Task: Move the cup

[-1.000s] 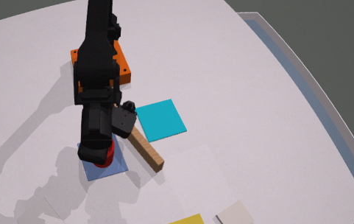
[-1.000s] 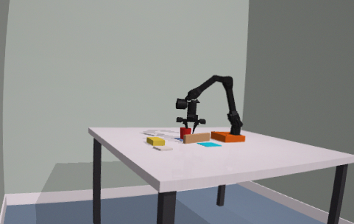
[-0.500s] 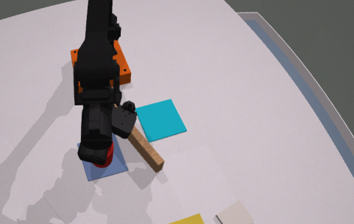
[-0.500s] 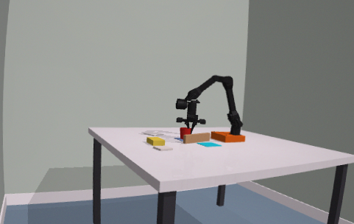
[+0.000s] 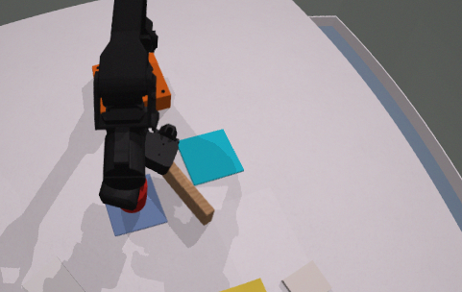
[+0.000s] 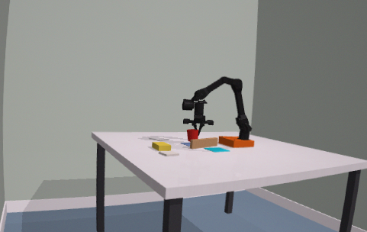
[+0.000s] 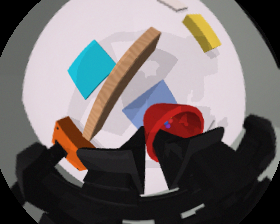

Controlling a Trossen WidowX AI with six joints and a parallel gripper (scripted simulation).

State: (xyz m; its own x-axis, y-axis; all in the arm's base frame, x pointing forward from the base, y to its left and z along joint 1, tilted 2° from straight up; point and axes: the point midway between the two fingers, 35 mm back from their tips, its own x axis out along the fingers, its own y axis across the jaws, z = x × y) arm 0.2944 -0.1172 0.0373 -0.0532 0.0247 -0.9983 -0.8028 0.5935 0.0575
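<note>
Now: gripper tip 20 mm short of the blue pad, 20 mm to the left of it and 70 mm above it. Also, from my gripper tip: yellow block (290 mm ahead, 60 mm to the left, 40 mm below); wooden bar (80 mm to the left, 40 mm below); red cup (20 mm ahead, 20 mm to the right).
</note>
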